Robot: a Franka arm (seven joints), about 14 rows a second.
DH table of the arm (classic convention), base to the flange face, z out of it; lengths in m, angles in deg. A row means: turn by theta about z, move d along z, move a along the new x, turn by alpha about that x. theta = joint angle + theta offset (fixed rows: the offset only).
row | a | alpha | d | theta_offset
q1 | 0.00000 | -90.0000 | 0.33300 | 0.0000
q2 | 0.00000 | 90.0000 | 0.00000 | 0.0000
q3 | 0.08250 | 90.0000 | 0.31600 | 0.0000
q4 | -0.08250 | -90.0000 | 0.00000 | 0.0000
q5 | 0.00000 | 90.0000 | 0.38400 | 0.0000
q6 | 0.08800 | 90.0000 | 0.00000 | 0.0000
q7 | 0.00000 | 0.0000 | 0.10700 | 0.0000
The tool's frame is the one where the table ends.
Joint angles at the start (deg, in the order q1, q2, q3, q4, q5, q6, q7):
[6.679, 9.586, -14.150, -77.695, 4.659, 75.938, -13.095]
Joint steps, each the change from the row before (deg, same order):
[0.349, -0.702, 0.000, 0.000, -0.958, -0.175, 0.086]
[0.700, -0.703, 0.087, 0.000, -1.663, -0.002, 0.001]
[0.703, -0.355, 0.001, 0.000, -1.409, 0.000, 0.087]
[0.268, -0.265, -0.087, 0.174, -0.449, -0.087, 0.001]
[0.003, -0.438, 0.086, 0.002, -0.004, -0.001, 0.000]
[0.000, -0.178, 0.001, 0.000, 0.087, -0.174, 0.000]
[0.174, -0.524, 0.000, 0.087, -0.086, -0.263, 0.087]
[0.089, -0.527, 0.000, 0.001, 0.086, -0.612, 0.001]
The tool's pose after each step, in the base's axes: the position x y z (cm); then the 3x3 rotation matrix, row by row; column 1 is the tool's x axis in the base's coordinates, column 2 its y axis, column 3 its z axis. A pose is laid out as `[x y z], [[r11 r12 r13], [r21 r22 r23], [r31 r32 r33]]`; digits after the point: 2 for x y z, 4 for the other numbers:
[57.18 -5.08 61.85], [[0.9782 0.1059 -0.1788], [0.1161 -0.9921 0.0475], [-0.1724 -0.0672 -0.9827]]
[56.85 -4.71 62.53], [[0.9783 0.1180 -0.1705], [0.1229 -0.9922 0.0189], [-0.1669 -0.0395 -0.9852]]
[56.70 -4.34 62.88], [[0.9778 0.1268 -0.1669], [0.1276 -0.9918 -0.0060], [-0.1663 -0.0154 -0.9860]]
[56.55 -4.27 63.26], [[0.9783 0.1294 -0.1615], [0.1289 -0.9916 -0.0138], [-0.1620 -0.0074 -0.9868]]
[56.33 -4.22 63.69], [[0.9793 0.1310 -0.1541], [0.1306 -0.9914 -0.0127], [-0.1544 -0.0076 -0.9880]]
[56.20 -4.22 63.83], [[0.9794 0.1311 -0.1539], [0.1310 -0.9913 -0.0105], [-0.1539 -0.0099 -0.9880]]
[55.88 -4.10 64.37], [[0.9801 0.1324 -0.1481], [0.1323 -0.9911 -0.0108], [-0.1482 -0.0090 -0.9889]]
[55.48 -4.03 64.79], [[0.9797 0.1339 -0.1495], [0.1343 -0.9909 -0.0072], [-0.1491 -0.0130 -0.9887]]

